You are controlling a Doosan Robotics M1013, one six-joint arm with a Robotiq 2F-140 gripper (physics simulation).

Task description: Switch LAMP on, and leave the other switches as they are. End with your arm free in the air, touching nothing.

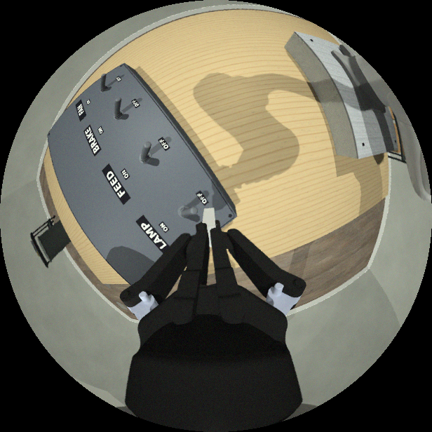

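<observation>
A dark grey switch panel [150, 195] lies at the left and centre. Its LAMP switch [189, 212] is near the panel's right end, between the OFF and ON labels; its lever is seen nearly end-on, and its exact lean is hard to tell. The FEED switch [146, 152], BRAKE switch [118, 108] and FAN switch [104, 82] stand further up the panel. My gripper [209, 215] is shut with its pale fingertips together, holding nothing. The tips appear just right of the LAMP lever, near the OFF label; whether they touch it cannot be told.
A silver slab-like block [361, 126] lies on the wooden table [175, 45] at the upper right, with a shadow across it. A dark framed object [54, 241] shows at the far left, beyond the table's edge. An arm-shaped shadow falls on the table between panel and block.
</observation>
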